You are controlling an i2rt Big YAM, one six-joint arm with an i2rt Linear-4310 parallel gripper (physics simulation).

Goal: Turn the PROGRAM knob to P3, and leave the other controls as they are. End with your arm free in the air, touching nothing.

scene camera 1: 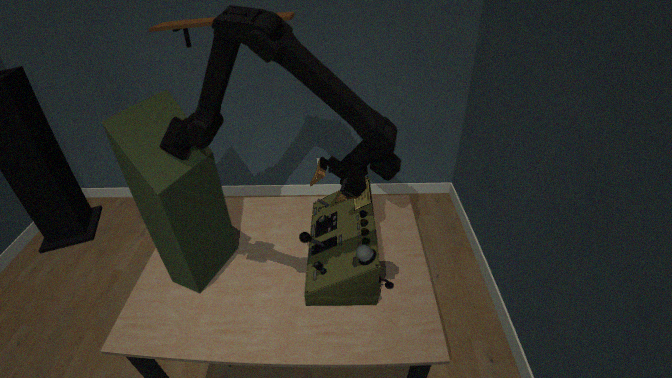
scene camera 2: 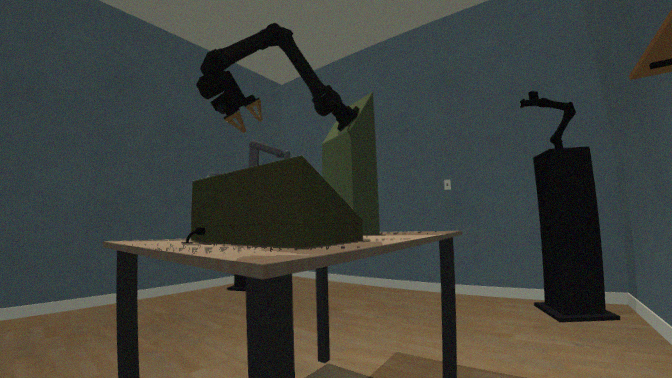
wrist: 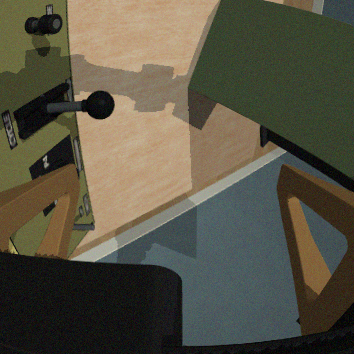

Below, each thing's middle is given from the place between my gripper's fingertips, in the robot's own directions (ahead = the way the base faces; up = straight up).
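Labels:
There's a black ball-ended lever (wrist: 99, 104) here, and my hand is 10 cm to the right of it, 2 cm past it and 27 cm above it. Going by their middles, that lever is the nearest to my hand of the things named here. The olive control box (scene camera 2: 287, 203), measured from my hand, is 11 cm ahead, 11 cm to the left and 30 cm below.

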